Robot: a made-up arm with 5 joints. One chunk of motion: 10 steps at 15 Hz.
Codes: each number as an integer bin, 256 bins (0 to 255) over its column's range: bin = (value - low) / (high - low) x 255, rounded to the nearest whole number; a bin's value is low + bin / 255 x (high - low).
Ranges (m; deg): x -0.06..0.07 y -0.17..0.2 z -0.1..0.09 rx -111..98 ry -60..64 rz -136..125
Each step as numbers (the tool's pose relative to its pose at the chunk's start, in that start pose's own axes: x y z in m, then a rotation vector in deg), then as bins.
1 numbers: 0.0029 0.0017 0.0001 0.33 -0.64 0.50
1 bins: 123 118 134 136 122 133
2 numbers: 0.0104 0.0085 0.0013 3.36 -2.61 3.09
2 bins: 138 123 136 140 118 136
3 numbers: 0.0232 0.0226 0.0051 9.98 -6.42 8.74
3 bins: 163 133 141 148 110 141
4 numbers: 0.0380 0.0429 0.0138 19.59 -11.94 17.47
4 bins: 192 147 153 159 99 150
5 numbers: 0.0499 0.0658 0.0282 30.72 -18.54 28.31
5 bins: 216 163 172 173 85 161
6 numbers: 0.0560 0.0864 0.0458 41.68 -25.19 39.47
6 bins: 228 177 196 186 72 171
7 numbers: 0.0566 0.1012 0.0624 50.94 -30.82 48.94
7 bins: 229 187 218 198 60 181
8 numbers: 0.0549 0.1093 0.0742 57.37 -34.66 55.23
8 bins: 225 192 234 205 52 187
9 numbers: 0.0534 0.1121 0.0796 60.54 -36.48 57.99
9 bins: 222 194 241 209 48 190
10 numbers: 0.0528 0.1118 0.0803 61.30 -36.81 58.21
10 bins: 221 194 242 210 48 190
